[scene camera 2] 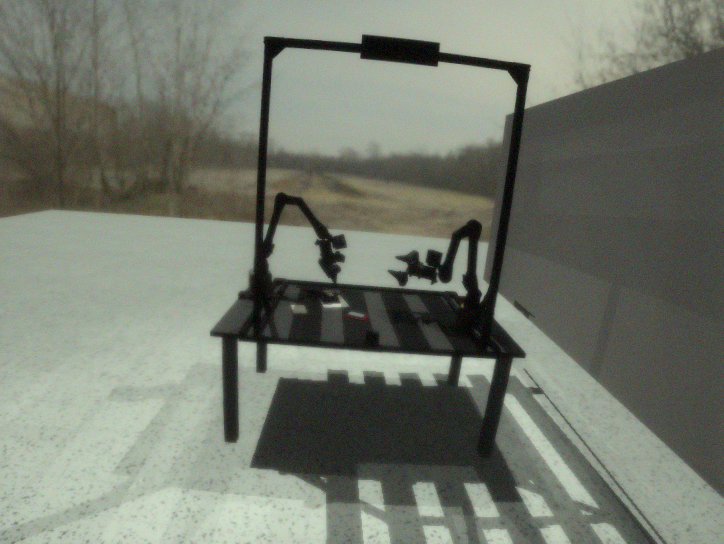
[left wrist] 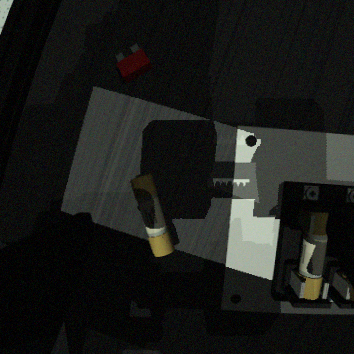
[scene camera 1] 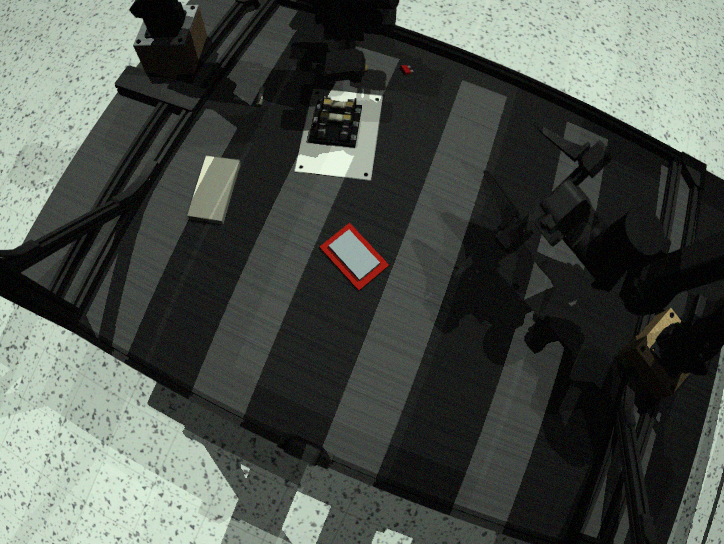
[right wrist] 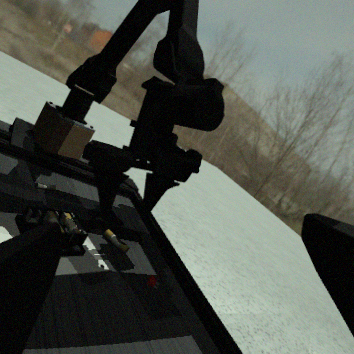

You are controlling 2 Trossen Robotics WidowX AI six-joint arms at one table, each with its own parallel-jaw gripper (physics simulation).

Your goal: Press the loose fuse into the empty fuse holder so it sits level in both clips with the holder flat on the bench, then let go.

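Places are measured from the left arm's base along level axes (x right, y ahead, z up), in millimetres.
Pixels of known places: left gripper, fingertip midpoint: (scene camera 2: 332, 280) (left wrist: 210, 222) (right wrist: 125, 214); right gripper, fingertip midpoint: (scene camera 2: 391, 263) (scene camera 1: 509, 147) (right wrist: 183, 230); left arm's base, origin of the base link: (scene camera 1: 165, 24) (right wrist: 70, 115); right arm's base, origin of the base link: (scene camera 2: 471, 307) (scene camera 1: 672, 351).
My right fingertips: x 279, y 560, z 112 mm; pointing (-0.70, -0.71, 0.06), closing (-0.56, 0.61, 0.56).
For each thing: its middle in the pictures, then the offset to it from my right fingertips. "*": a spot on its surface instead.
- loose fuse, body centre: (left wrist: 152, 214) (right wrist: 115, 240) dx -264, dy -221, dz -213 mm
- black fuse holder, surface spot: (left wrist: 286, 253) * dx -179, dy -242, dz -209 mm
- small red blade fuse, body centre: (left wrist: 131, 60) (right wrist: 152, 282) (scene camera 1: 407, 69) dx -280, dy -123, dz -217 mm
- red-framed card, body centre: (scene camera 1: 354, 255) (scene camera 2: 356, 315) dx +91, dy -185, dz -213 mm
- beige block, body centre: (scene camera 1: 214, 189) (scene camera 2: 299, 310) dx -1, dy -421, dz -213 mm
The loose fuse (left wrist: 152, 214) (right wrist: 116, 241), with brass caps, lies on the bench just beside the white plate (left wrist: 246, 242) (scene camera 1: 333, 162). The black fuse holder (scene camera 1: 335, 123) (left wrist: 286, 253) (right wrist: 71, 242) stands on that plate, with a fuse (left wrist: 312, 251) seated in it. My left gripper (right wrist: 125, 214) (scene camera 2: 332, 272) is open and empty. It hangs close above the loose fuse with its fingers pointing down. In scene camera 1 the arm hides the loose fuse. My right gripper (scene camera 2: 401, 268) is open and empty, held high over the right half of the table.
A small red blade fuse (scene camera 1: 406, 68) (left wrist: 133, 63) (right wrist: 152, 281) lies near the table's back edge. A red-framed card (scene camera 1: 354, 256) lies mid-table and a beige block (scene camera 1: 214, 188) at the left. A black frame (scene camera 2: 263, 162) stands over the table.
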